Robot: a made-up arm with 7 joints.
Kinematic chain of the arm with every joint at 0, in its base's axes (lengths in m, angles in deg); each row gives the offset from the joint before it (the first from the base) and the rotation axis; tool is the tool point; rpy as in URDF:
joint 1: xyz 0 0 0.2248 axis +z
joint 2: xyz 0 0 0 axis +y
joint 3: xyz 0 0 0.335 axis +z
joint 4: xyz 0.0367 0 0 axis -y
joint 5: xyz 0.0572 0 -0.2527 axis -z
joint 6: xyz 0 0 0 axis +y
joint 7: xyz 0.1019 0 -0.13 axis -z
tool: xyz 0 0 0 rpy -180 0 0
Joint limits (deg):
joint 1: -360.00..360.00
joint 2: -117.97..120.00
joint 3: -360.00..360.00
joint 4: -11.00..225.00
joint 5: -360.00..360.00
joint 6: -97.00..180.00
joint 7: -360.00..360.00
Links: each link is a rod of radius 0.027 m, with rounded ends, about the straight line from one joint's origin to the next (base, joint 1, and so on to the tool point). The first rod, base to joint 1, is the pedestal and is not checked.
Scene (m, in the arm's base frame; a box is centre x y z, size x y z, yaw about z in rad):
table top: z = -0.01
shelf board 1: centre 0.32 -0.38 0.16 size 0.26 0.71 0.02 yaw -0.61
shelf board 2: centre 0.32 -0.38 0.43 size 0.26 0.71 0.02 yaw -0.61
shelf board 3: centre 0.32 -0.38 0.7 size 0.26 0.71 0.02 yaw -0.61
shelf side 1: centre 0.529 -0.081 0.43 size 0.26 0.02 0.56 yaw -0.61
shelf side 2: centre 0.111 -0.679 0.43 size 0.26 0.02 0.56 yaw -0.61
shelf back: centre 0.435 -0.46 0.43 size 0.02 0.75 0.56 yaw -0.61
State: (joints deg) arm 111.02 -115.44 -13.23 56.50 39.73 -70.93 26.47
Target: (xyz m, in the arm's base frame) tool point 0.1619 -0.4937 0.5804
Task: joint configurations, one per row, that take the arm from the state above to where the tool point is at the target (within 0.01 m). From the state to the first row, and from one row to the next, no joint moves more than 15 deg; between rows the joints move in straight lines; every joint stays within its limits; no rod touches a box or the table.
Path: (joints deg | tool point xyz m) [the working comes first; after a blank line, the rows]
Joints at the target: 99.82 -85.59 -2.02 89.55 23.16 -42.68 26.47
Straight joint move there: touches shelf board 2.

1: 106.40 -115.95 -11.49 44.54 41.12 -72.75 26.47 | 0.2663 -0.3434 0.3284
2: 101.78 -116.45 -9.76 32.59 42.51 -74.57 26.47 | 0.2185 -0.3169 0.3385
3: 97.16 -116.96 -8.02 20.63 43.90 -76.39 26.47 | 0.1760 -0.2857 0.3381
4: 92.54 -117.46 -6.29 8.68 45.29 -78.20 26.47 | 0.1404 -0.2525 0.3277
5: 87.92 -117.97 -4.55 -3.28 46.68 -80.02 26.47 | 0.1123 -0.2198 0.3080
6: 87.96 -112.97 -1.80 8.75 42.72 -73.75 26.47 | 0.1024 -0.2519 0.3698
7: 88.00 -107.98 0.94 20.78 38.76 -67.48 26.47 | 0.0851 -0.2846 0.4296
8: 88.04 -102.98 3.69 32.81 34.80 -61.20 26.47 | 0.0614 -0.3175 0.4857
9: 88.08 -97.98 6.44 44.84 30.84 -54.93 26.47 | 0.0331 -0.3501 0.5364
10: 88.12 -92.99 9.18 56.87 26.88 -48.65 26.47 | 0.0024 -0.3822 0.5804
11: 92.02 -90.52 5.45 67.76 25.64 -46.66 26.47 | 0.0515 -0.4256 0.5884
12: 95.92 -88.06 1.71 78.65 24.40 -44.67 26.47 | 0.1057 -0.4631 0.5883
13: 99.82 -85.59 -2.02 89.55 23.16 -42.68 26.47 | 0.1618 -0.4937 0.5804

